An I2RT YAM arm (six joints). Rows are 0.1 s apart.
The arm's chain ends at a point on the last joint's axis. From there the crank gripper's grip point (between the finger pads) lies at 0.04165 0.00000 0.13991 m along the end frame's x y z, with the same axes.
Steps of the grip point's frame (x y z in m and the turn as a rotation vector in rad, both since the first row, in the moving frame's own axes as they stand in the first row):
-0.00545 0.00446 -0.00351 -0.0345 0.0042 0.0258
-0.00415 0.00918 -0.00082 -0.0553 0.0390 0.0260
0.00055 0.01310 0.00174 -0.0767 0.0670 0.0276
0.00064 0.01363 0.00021 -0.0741 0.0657 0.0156
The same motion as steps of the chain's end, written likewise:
-0.00596 -0.00144 -0.00323 -0.0345 0.0042 0.0258
-0.00946 0.00034 0.00115 -0.0553 0.0390 0.0260
-0.00855 0.00122 0.00529 -0.0767 0.0670 0.0276
-0.00836 0.00266 0.00365 -0.0741 0.0657 0.0156

